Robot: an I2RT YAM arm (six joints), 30 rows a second.
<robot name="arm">
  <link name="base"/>
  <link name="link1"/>
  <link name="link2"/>
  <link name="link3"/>
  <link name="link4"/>
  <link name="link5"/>
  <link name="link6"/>
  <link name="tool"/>
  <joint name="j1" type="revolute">
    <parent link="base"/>
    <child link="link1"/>
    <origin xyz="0 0 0.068" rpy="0 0 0"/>
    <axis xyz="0 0 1"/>
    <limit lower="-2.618" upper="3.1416"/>
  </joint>
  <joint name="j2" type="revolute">
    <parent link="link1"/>
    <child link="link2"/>
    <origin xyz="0.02 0.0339 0.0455" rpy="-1.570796 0 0"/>
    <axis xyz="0 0 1"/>
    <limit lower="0" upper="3.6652"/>
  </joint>
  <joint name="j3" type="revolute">
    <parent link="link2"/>
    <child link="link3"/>
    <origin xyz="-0.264 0 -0.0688" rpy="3.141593 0 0"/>
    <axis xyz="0 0 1"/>
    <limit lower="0" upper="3.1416"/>
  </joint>
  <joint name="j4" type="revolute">
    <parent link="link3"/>
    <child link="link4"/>
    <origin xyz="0.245 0.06 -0.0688" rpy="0 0 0"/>
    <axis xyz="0 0 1"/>
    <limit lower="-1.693" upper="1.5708"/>
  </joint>
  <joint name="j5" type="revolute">
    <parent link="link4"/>
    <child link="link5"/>
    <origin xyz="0.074 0.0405 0.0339" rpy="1.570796 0 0"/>
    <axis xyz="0 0 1"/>
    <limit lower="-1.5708" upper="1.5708"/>
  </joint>
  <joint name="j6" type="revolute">
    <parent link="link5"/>
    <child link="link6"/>
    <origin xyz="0.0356 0 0.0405" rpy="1.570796 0 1.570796"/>
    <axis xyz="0 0 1"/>
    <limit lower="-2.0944" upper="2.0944"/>
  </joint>
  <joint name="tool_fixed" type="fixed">
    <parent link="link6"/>
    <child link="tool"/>
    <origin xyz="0 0 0" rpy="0 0 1.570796"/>
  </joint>
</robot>
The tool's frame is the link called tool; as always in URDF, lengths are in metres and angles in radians.
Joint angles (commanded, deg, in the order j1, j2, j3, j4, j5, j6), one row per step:
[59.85, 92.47, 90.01, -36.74, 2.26, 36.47]
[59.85, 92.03, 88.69, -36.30, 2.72, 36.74]
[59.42, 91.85, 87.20, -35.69, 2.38, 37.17]
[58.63, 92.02, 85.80, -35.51, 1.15, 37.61]
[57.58, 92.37, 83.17, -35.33, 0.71, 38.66]
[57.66, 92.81, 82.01, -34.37, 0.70, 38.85]
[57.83, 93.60, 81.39, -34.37, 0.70, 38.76]
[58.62, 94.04, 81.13, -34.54, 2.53, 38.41]
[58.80, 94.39, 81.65, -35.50, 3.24, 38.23]
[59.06, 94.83, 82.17, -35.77, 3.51, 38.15]
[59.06, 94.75, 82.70, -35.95, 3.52, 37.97]
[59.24, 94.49, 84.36, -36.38, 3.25, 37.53]
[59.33, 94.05, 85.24, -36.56, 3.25, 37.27]
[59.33, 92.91, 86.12, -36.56, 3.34, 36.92]
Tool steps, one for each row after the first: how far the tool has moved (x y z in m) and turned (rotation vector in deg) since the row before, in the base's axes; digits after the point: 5 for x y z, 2 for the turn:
[-0.00068, -0.00173, -0.00437, -0.41, 0.14, -0.53]
[0.00180, -0.00188, -0.00669, -0.31, 0.82, -0.45]
[0.00364, -0.00213, -0.00889, -0.59, 1.69, -0.15]
[0.00503, -0.00392, -0.01702, -1.80, 2.38, -1.45]
[0.00044, 0.00165, -0.00799, -0.46, 0.46, -0.05]
[0.00013, 0.00222, -0.00828, -1.23, 0.70, 0.23]
[-0.00285, 0.00278, -0.00433, -1.58, -0.88, -0.20]
[-0.00036, 0.00077, -0.00037, -1.02, -0.14, -0.16]
[-0.00038, 0.00227, -0.00004, -0.30, -0.12, 0.14]
[0.00010, 0.00015, 0.00326, 0.29, -0.32, 0.13]
[-0.00087, 0.00112, 0.01047, 1.21, -0.84, 0.69]
[-0.00095, -0.00047, 0.00746, 0.88, -0.73, 0.28]
[-0.00172, -0.00301, 0.01193, 1.56, -1.29, 0.18]

